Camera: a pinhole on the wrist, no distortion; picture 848 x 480 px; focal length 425.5 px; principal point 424.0 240.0 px. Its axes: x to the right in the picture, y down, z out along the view. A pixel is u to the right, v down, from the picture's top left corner.
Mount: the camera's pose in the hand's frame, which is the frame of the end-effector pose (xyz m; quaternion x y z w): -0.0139 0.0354 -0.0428 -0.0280 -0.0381 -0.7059 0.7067
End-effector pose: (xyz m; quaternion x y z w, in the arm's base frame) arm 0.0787 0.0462 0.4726 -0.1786 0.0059 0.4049 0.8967
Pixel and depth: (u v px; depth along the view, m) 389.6 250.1 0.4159
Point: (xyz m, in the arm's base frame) -0.0558 0.2242 0.7849
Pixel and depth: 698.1 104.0 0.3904
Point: 0.0627 -0.0474 0.8955
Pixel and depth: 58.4 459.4 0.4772
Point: -0.1792 0.6356 0.6556
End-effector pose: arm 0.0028 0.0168 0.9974 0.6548 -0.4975 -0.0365 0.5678
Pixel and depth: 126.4 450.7 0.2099
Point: -0.1707 -0.1242 1.1451
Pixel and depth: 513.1 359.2 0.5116
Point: -0.2149 -0.4095 0.8737
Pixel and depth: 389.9 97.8 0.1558
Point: -0.1371 -0.0053 0.9718
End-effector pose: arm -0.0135 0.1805 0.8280 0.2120 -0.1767 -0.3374 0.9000
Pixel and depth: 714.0 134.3 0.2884
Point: -0.2688 0.0819 0.9673
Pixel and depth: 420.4 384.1 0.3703
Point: -0.0500 0.0722 1.1608
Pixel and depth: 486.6 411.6 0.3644
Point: -0.0649 0.0186 1.1358
